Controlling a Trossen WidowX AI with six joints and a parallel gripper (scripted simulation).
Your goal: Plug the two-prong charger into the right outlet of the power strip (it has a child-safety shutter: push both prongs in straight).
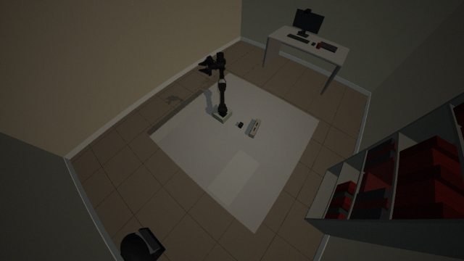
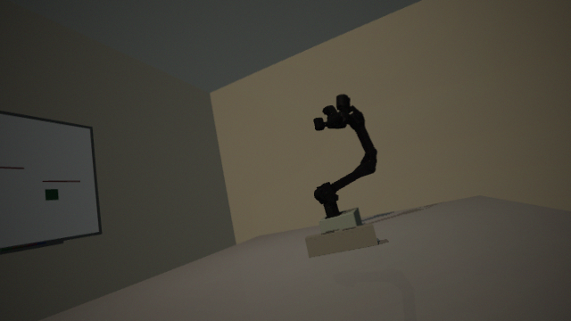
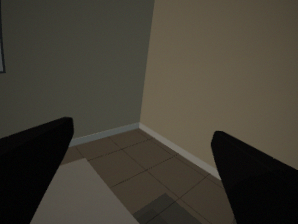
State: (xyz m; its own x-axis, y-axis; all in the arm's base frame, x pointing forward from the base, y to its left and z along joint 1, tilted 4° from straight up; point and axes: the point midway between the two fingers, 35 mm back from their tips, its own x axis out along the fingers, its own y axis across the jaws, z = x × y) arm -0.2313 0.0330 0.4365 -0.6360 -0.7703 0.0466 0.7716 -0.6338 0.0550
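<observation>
Right now my gripper tip is 43 cm short of the dark charger, 7 cm to the right of it and 51 cm above it.
</observation>
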